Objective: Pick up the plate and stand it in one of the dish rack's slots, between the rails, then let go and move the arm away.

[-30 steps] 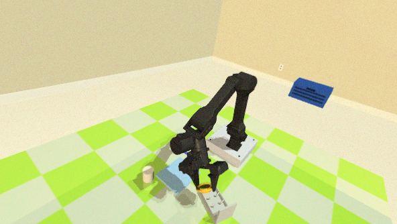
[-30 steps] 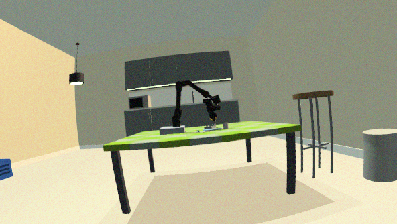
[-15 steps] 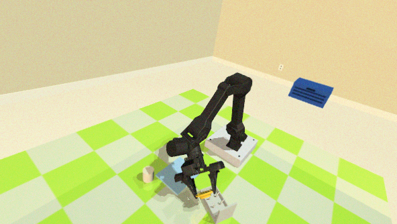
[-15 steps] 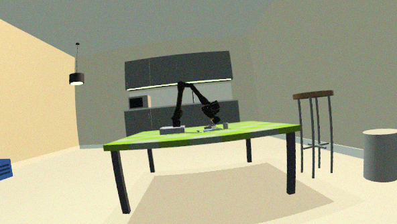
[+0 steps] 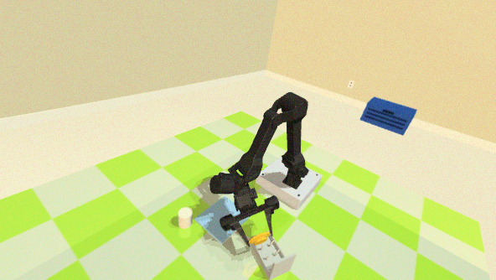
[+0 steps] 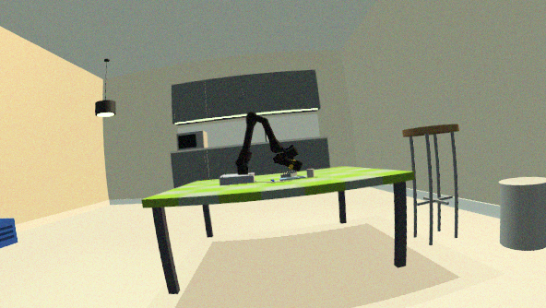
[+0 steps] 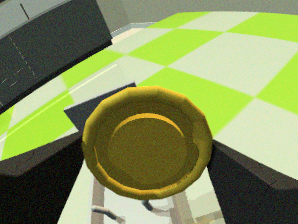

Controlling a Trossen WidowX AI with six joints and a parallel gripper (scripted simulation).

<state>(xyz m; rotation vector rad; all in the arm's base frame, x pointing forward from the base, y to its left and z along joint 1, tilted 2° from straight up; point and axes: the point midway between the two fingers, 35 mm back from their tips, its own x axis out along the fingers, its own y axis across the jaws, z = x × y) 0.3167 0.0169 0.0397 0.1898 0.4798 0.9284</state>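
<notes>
My gripper tip is now 30 mm past the grey dish rack, 30 mm to the right of it and 50 mm above it. Round my gripper tip: yellow plate (10 mm to the right); cup (50 mm ahead, 250 mm to the right, 50 mm below); light blue mat (40 mm behind, 170 mm to the right, 70 mm below).
</notes>
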